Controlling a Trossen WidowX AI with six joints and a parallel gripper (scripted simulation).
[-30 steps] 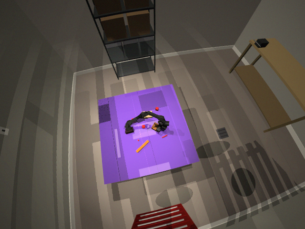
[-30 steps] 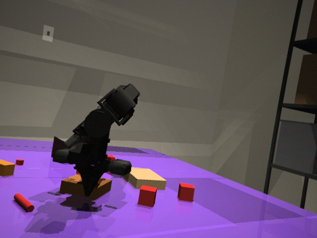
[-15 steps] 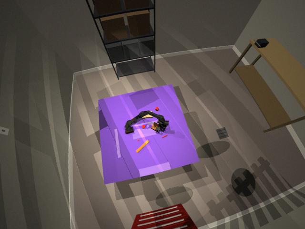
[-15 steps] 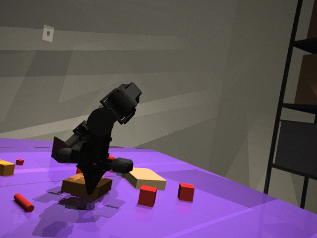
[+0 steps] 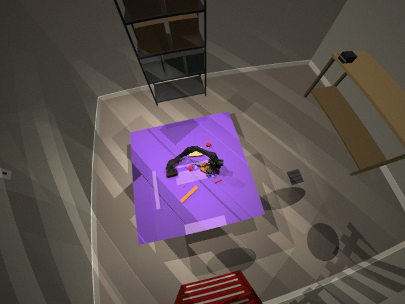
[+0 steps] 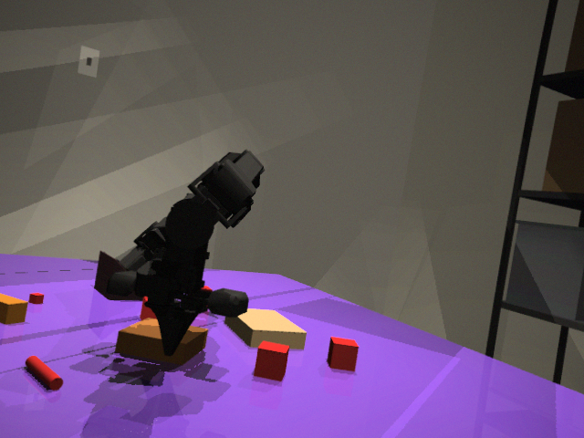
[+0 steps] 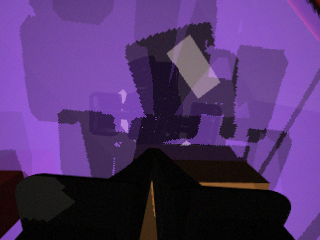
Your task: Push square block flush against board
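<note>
Right now my gripper tip is 70 mm past the square block and 10 mm to the right of it. From my gripper tip the other things lie so: long orange bar: 290 mm behind, 240 mm to the right; tan board: 160 mm behind, 220 mm to the left.
</note>
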